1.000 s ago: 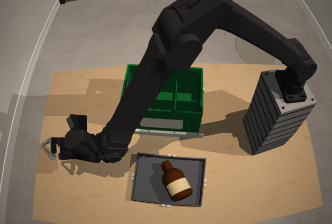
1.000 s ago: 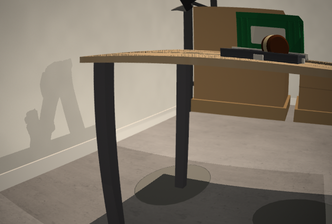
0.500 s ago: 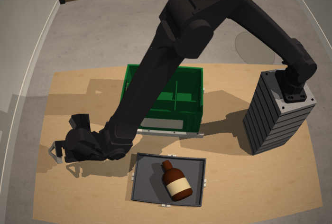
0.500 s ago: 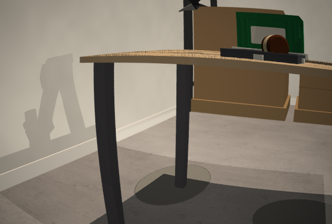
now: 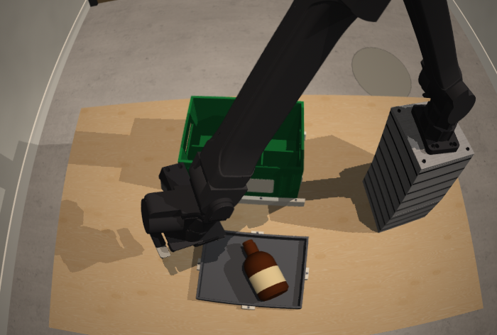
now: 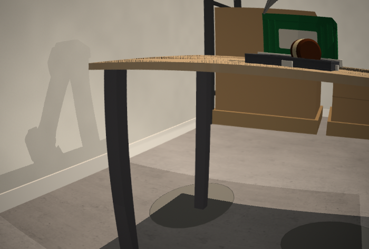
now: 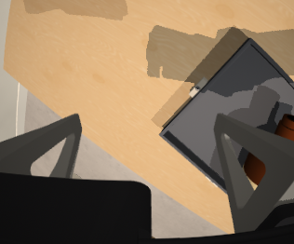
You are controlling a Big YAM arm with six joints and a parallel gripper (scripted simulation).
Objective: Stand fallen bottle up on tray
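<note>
Now: hand 16 cm past the brown bottle, 14 cm above it and 4 cm to the right of it. The rest, counted from my hand: dark tray 16 cm below, 14 cm behind, 3 cm to the left; then green crate 26 cm to the right, 15 cm behind, 9 cm below.
</note>
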